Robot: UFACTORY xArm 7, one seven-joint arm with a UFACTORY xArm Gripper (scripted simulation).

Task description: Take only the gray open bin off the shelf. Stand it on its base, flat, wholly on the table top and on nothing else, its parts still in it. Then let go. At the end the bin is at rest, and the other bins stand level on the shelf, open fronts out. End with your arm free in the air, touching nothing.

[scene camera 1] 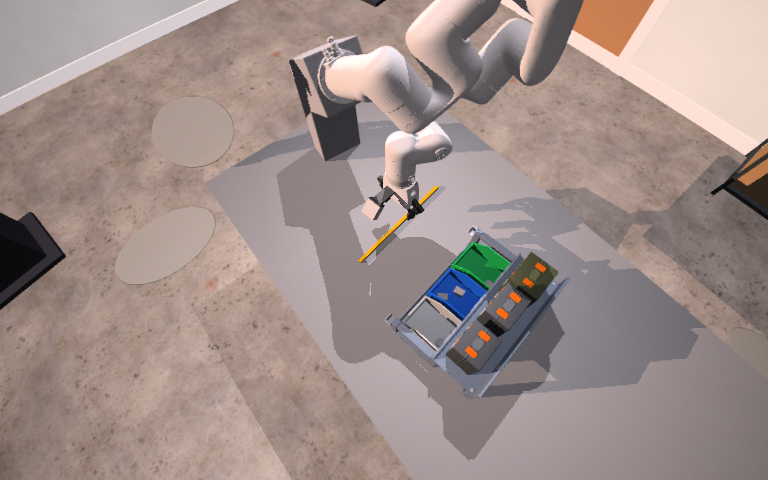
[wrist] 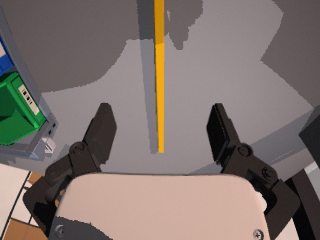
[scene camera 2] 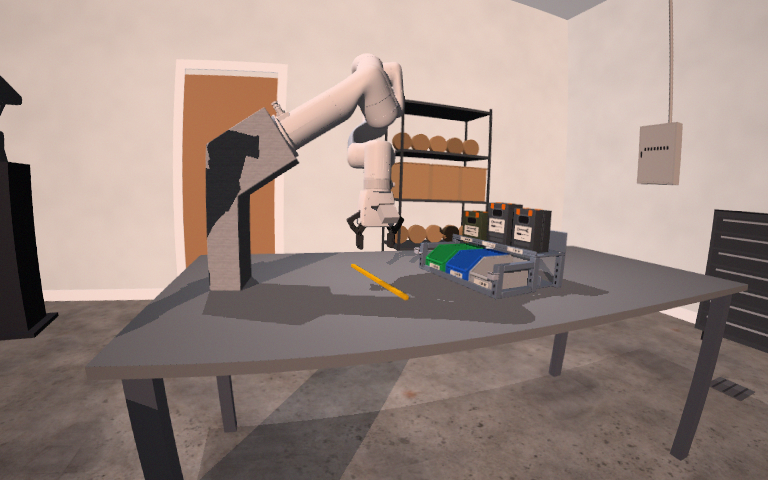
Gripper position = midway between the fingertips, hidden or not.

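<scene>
A green bin (scene camera 1: pixel 481 263) is in the scene, as are a blue bin (scene camera 1: pixel 460 307) and a gray open bin (scene camera 1: pixel 432 320). Scene camera 2 also shows the gray open bin (scene camera 2: pixel 486 263), but in the wrist view the gray open bin is out of frame. The gripper (scene camera 2: pixel 375 248) is visible too, with scene camera 1 showing the gripper (scene camera 1: pixel 399 208) and the wrist view showing the gripper (wrist: pixel 161 115).
</scene>
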